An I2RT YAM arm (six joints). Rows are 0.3 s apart.
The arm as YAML. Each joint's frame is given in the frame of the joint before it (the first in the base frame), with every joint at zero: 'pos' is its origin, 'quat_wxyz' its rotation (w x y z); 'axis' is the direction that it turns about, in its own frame. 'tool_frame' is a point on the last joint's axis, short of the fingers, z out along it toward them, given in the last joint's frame.
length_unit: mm
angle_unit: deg
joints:
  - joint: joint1
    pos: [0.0, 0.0, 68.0]
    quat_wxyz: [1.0, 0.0, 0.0, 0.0]
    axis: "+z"
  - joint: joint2
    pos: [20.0, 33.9, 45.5]
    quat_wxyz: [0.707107, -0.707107, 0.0, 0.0]
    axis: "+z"
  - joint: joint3
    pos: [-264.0, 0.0, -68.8]
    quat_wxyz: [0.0, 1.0, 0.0, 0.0]
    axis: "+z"
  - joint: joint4
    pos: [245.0, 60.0, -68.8]
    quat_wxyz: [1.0, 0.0, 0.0, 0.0]
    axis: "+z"
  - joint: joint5
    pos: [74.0, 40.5, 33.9]
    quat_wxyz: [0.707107, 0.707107, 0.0, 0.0]
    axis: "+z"
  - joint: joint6
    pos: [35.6, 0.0, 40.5]
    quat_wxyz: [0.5, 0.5, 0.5, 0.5]
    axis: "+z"
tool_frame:
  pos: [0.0, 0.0, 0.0]
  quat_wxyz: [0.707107, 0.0, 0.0, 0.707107]
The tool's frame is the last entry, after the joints.
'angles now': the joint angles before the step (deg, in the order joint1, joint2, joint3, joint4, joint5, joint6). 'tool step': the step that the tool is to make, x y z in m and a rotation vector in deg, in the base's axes. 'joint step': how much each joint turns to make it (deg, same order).
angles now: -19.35 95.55 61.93 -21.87 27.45 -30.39
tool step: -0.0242 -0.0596 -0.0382 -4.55 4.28 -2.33
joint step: -10.68 4.19 -5.64 13.14 -0.14 -11.53
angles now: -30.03 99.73 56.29 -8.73 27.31 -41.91
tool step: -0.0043 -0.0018 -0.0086 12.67 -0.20 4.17
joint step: -1.80 1.22 1.73 -7.37 -12.42 1.36
